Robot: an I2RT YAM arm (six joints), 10 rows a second.
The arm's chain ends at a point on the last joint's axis. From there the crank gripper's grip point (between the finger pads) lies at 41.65 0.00 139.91 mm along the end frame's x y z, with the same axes.
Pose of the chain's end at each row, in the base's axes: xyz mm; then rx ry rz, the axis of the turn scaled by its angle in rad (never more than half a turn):
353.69 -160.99 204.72 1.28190 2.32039 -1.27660
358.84 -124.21 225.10 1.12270 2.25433 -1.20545
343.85 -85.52 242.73 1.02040 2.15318 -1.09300
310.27 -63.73 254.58 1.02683 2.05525 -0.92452
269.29 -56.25 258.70 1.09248 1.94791 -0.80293
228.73 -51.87 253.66 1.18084 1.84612 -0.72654
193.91 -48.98 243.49 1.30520 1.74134 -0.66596
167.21 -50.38 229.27 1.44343 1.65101 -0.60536
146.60 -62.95 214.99 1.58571 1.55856 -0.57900
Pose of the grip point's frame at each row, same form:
297.99 -243.09 97.64 1.28190 2.32039 -1.27660
324.35 -218.00 118.69 1.12270 2.25433 -1.20545
334.20 -185.84 137.12 1.02040 2.15318 -1.09300
323.25 -160.97 146.48 1.02683 2.05525 -0.92452
296.85 -150.53 150.71 1.09248 1.94791 -0.80293
264.03 -144.91 146.85 1.18084 1.84612 -0.72654
232.33 -140.88 136.78 1.30520 1.74134 -0.66596
206.33 -139.39 120.39 1.44343 1.65101 -0.60536
182.37 -150.31 103.64 1.58571 1.55856 -0.57900

